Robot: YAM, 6 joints.
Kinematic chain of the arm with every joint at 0, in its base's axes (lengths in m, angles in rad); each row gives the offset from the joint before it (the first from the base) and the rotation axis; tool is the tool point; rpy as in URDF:
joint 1: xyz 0 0 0.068 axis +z
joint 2: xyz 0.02 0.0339 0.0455 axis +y
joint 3: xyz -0.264 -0.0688 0 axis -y
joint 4: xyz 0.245 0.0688 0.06 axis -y
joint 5: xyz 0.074 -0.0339 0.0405 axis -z
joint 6: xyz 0.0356 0 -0.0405 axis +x
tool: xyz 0 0 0 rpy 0 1.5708 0
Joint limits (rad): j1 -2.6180..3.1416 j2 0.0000..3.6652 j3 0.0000..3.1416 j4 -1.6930..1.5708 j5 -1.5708..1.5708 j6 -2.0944..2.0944
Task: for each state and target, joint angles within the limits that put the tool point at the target. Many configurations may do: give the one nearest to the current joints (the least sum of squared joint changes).
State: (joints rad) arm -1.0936 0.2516 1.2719 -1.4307 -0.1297 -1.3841
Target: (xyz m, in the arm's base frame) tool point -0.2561 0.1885 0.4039
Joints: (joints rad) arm -0.6256 0.0046 1.9494 -1.0840 -0.0799 -1.3841
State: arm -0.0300 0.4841 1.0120 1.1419 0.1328 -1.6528
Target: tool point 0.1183 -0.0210 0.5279
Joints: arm -0.1299 0.8969 1.0853 1.0526 0.1551 -1.6528
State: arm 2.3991 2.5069 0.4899 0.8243 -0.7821 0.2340
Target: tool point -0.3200 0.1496 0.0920
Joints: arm 2.6308 2.0418 0.7295 0.9459 -0.8166 0.2340
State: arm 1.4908 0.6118 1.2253 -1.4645 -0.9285 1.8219
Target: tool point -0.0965 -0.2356 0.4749
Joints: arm 1.2981 0.2838 2.0056 -1.1059 -0.9753 1.8219
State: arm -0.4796 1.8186 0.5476 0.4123 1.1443 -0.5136
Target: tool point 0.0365 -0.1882 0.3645
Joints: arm -1.1999 0.9087 0.7281 0.5180 1.2898 -0.5136
